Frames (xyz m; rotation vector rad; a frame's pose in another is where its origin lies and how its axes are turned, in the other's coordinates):
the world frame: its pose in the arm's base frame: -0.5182 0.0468 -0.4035 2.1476 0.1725 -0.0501
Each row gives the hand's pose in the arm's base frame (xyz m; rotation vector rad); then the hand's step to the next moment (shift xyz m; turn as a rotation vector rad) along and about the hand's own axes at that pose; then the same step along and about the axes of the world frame.
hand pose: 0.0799 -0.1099 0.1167 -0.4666 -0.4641 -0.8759
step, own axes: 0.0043 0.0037 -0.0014 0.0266 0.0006 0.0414
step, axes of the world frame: 0.0054 0.0020 0.0010 0.0031 0.0369 -0.0324
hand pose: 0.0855 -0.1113 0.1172 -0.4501 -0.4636 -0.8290
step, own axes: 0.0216 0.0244 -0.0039 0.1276 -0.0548 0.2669
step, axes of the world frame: 0.0318 0.0082 -0.0009 -0.0507 0.2222 -0.1964
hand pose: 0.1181 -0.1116 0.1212 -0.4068 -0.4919 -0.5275
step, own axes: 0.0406 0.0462 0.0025 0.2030 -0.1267 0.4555
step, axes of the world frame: 0.0563 0.0064 -0.0241 -0.1182 0.3862 -0.3188
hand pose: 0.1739 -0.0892 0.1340 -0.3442 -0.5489 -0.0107
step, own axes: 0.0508 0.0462 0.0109 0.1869 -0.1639 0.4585
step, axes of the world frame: 0.0454 -0.0050 -0.0525 -0.1413 0.4076 -0.2931
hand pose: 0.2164 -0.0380 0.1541 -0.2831 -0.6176 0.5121
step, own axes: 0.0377 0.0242 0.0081 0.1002 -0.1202 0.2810
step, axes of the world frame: 0.0150 -0.0084 -0.0421 -0.0919 0.2634 -0.1601
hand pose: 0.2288 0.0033 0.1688 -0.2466 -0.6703 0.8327
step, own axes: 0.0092 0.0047 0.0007 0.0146 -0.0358 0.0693
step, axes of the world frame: 0.0019 -0.0031 -0.0097 -0.0249 0.0696 -0.0288
